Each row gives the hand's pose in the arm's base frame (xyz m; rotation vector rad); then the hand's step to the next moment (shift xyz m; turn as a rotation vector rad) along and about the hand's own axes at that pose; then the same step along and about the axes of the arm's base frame.
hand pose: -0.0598 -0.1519 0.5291 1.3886 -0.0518 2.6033
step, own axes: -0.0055 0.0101 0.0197 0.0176 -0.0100 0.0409
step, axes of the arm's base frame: 0.0173 -0.0131 0.0071 0.0258 0.0076 0.0369
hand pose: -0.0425 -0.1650 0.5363 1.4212 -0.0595 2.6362
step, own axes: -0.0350 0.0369 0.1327 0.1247 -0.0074 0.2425
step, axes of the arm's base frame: 0.1234 -0.0541 0.0453 0.1343 -0.0042 0.2374
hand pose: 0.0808 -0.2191 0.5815 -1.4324 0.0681 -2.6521
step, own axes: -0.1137 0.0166 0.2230 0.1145 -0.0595 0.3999
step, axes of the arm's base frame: 0.2494 0.0032 0.0265 0.2666 0.0520 0.3206
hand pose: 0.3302 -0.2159 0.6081 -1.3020 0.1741 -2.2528
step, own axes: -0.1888 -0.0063 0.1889 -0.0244 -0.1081 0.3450
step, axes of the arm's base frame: 0.2306 0.1278 -0.0431 0.2575 0.1550 0.2024
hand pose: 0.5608 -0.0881 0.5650 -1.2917 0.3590 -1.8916
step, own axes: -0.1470 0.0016 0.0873 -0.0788 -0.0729 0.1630
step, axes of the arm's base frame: 0.1006 0.1254 -0.0583 0.1224 0.1372 0.0655
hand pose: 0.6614 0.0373 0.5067 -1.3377 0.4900 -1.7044
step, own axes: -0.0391 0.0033 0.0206 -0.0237 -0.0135 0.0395
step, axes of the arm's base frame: 0.0211 0.0347 -0.0176 0.0314 0.0348 0.0101
